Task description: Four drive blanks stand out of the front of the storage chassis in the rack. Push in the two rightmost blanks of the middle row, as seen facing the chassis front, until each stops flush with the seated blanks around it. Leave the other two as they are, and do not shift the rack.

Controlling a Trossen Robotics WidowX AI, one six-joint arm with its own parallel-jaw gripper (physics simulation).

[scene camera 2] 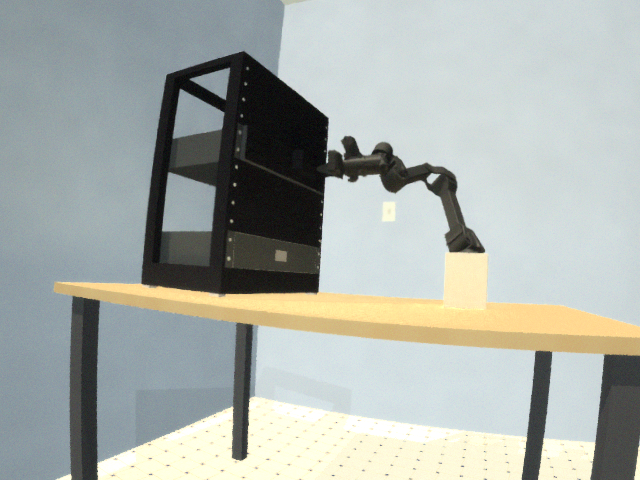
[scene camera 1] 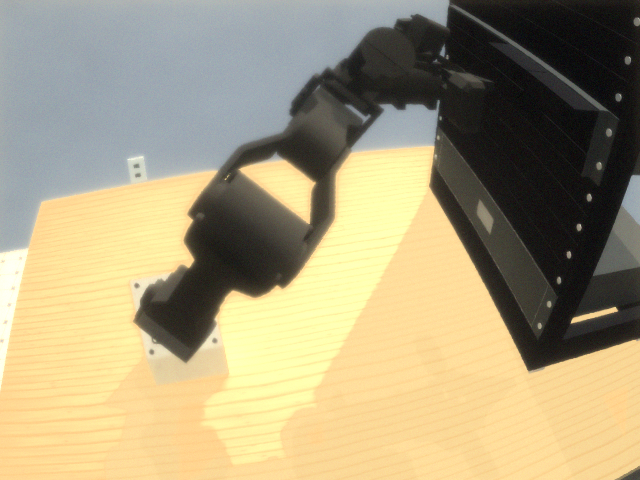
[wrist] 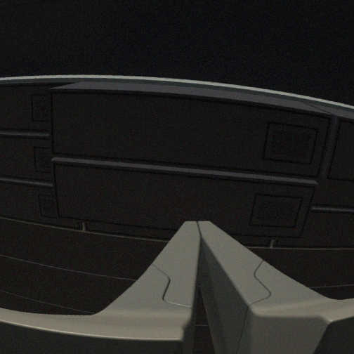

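Where they show: gripper, fingertip midpoint: (scene camera 2: 316, 169) (scene camera 1: 493, 85); arm's base, link origin: (scene camera 2: 467, 271) (scene camera 1: 173, 319).
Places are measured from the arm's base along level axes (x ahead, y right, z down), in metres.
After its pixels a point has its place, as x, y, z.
The storage chassis (scene camera 1: 598, 147) @(0.497, 0.101, -0.281) (scene camera 2: 199, 152) @(0.653, -0.338, -0.273) sits in the black rack (scene camera 1: 537, 348) @(0.499, 0.126, 0.039) (scene camera 2: 223, 201) @(0.525, -0.373, -0.129). In the wrist view, an upper blank (wrist: 165, 125) stands out, its top face showing. The blank below it (wrist: 150, 192), in the middle row, also stands out past its left neighbours; how far is hard to tell. A bottom-row strip shows recessed beneath it. My gripper (wrist: 196, 232) (scene camera 2: 320, 169) @(0.437, -0.063, -0.282) is shut and empty, its tips at the middle blank's lower edge; contact cannot be told. The rightmost middle blank cannot be made out.
A grey panel (scene camera 1: 509, 258) @(0.501, -0.018, -0.014) (scene camera 2: 258, 253) @(0.508, -0.233, -0.016) with a pale label sits low in the rack. The rack and the arm's white base block (scene camera 1: 191, 366) @(0.013, 0.031, 0.066) (scene camera 2: 465, 281) @(0.001, -0.044, 0.028) stand on the wooden table (scene camera 1: 289, 335) @(0.163, -0.035, 0.098) (scene camera 2: 372, 325) @(0.095, -0.526, 0.103). Neighbouring blanks (wrist: 22, 160) lie left of the tips in the wrist view.
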